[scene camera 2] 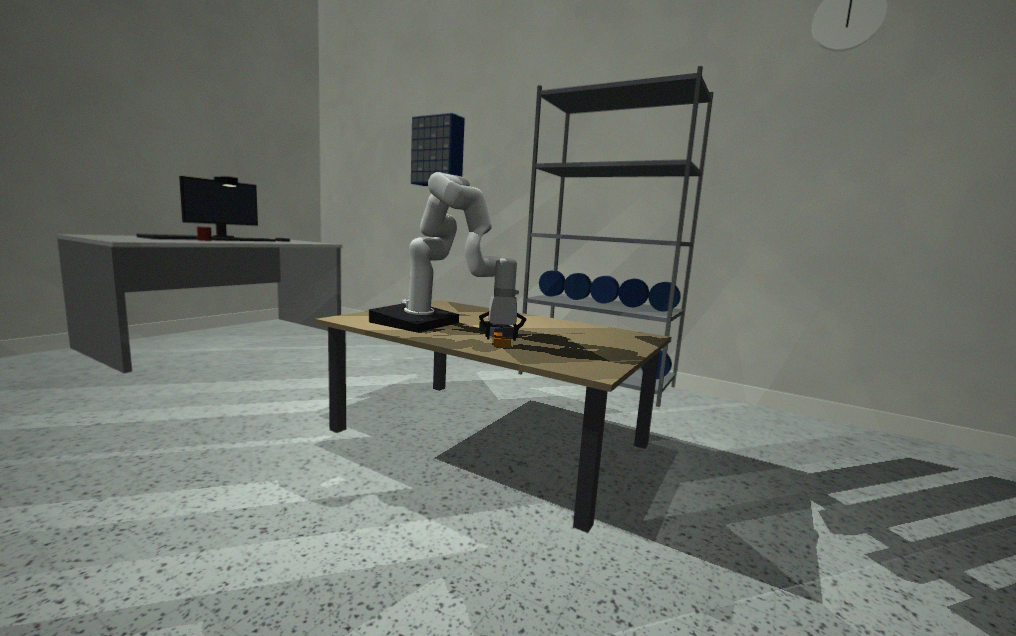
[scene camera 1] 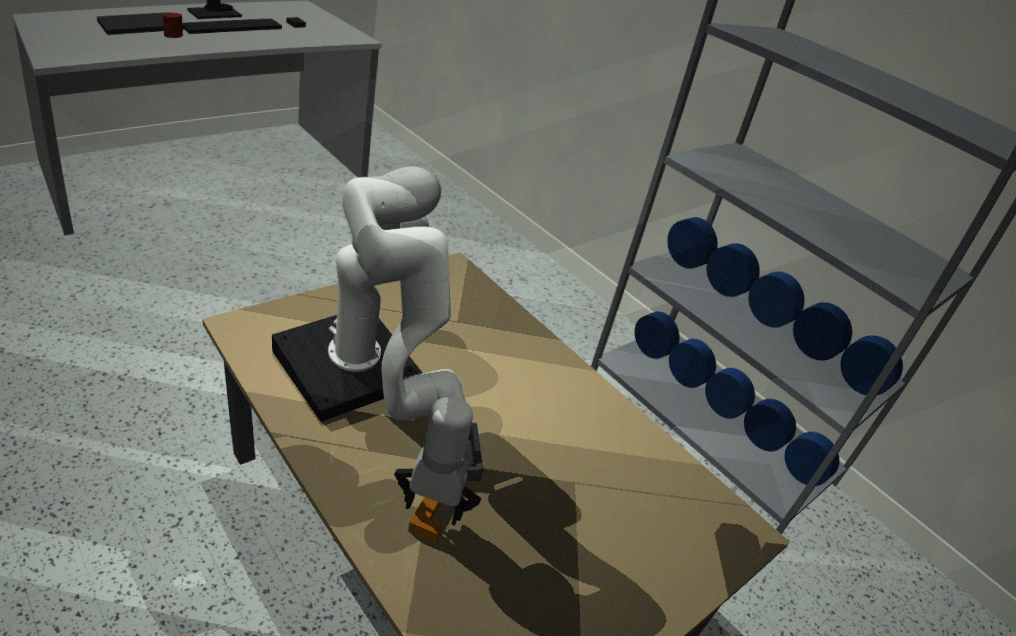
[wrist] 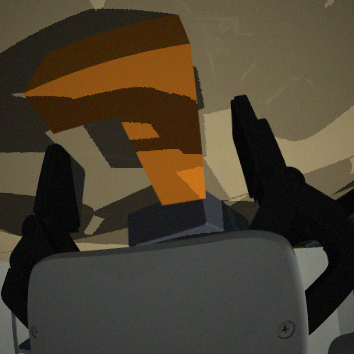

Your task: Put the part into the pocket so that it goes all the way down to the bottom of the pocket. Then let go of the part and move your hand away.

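Frame: origin at the arm's base, x ahead, y left, z up, level; centimetres.
Seen in the pictures: gripper, between the fingertips: (scene camera 2: pixel 501 339) (scene camera 1: pixel 432 511) (wrist: pixel 144 135); arm's base, origin of its link: (scene camera 2: pixel 419 311) (scene camera 1: pixel 354 352).
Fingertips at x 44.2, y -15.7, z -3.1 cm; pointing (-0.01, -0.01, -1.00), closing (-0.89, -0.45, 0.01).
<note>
Pixels of each thing's top centre, then the offset from my fingertips to it. Level surfaces: height alone.
- orange L-shaped part, centre of its top: (wrist: pixel 139 160) (scene camera 1: pixel 435 507) (scene camera 2: pixel 502 335) dx +0.3, dy +0.2, dz +1.4 cm
- pocket block, centre of its top: (wrist: pixel 199 246) (scene camera 1: pixel 459 445) (scene camera 2: pixel 496 324) dx -8.2, dy +15.6, dz +2.0 cm
- wooden table, height of its surface: dz -1.6 cm
The orange L-shaped part (scene camera 1: pixel 425 528) (scene camera 2: pixel 503 342) (wrist: pixel 165 67) lies on the table, its stem pointing toward the dark grey-blue pocket block. The pocket block (scene camera 1: pixel 475 453) (wrist: pixel 167 222) sits beyond the stem's end; in the wrist view its lower part is hidden by the gripper's body, and its opening does not show. My gripper (scene camera 1: pixel 432 511) (scene camera 2: pixel 501 336) (wrist: pixel 144 135) is open and low over the part. In the wrist view the stem shows between the spread fingers, nearer the right finger, with gaps on both sides. Height above the part is hard to tell.
The wooden table (scene camera 1: pixel 539 397) (scene camera 2: pixel 599 367) carries the arm's black base plate (scene camera 1: pixel 299 360) (scene camera 2: pixel 389 318). A shelf rack (scene camera 1: pixel 650 198) (scene camera 2: pixel 622 97) with blue discs stands beyond the table. A desk (scene camera 1: pixel 74 48) (scene camera 2: pixel 89 273) stands farther back.
</note>
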